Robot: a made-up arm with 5 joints.
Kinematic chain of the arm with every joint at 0, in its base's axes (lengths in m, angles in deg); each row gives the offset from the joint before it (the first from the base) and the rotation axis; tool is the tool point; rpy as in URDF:
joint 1: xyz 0 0 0.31 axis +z
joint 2: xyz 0 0 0 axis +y
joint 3: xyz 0.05 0 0.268 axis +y
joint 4: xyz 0.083 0 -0.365 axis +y
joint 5: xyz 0.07 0 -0.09 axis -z
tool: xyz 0 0 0 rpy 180 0 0
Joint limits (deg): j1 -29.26..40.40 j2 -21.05..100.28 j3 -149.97..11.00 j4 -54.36..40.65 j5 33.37..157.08
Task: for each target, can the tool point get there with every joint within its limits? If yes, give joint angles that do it. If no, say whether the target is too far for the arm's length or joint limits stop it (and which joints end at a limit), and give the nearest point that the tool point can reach.
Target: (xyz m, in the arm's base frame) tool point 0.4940 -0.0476 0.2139
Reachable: yes | joints -5.50 23.08 -49.33 -9.35 123.93
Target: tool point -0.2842 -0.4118 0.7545
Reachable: no: joint limits stop it (at a limit: joint 1, joint 2, joint 3, joint 4) | nearest point -0.1430 -0.1217 0.9649 | short by 0.385 m
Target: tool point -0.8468 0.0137 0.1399
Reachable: no: too far | nearest point -0.2325 0.0038 0.1807 | short by 0.616 m
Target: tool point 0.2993 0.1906 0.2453
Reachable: yes | joints 32.49 -9.86 -21.32 15.69 93.99
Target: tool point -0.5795 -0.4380 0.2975
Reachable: no: joint limits stop it (at a limit: joint 2) | nearest point -0.1849 -0.1397 0.2549 | short by 0.496 m
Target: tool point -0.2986 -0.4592 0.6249
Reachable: no: joint limits stop it (at a limit: joint 1, joint 2, joint 3, joint 4) | nearest point -0.1672 -0.1423 0.3146 | short by 0.463 m
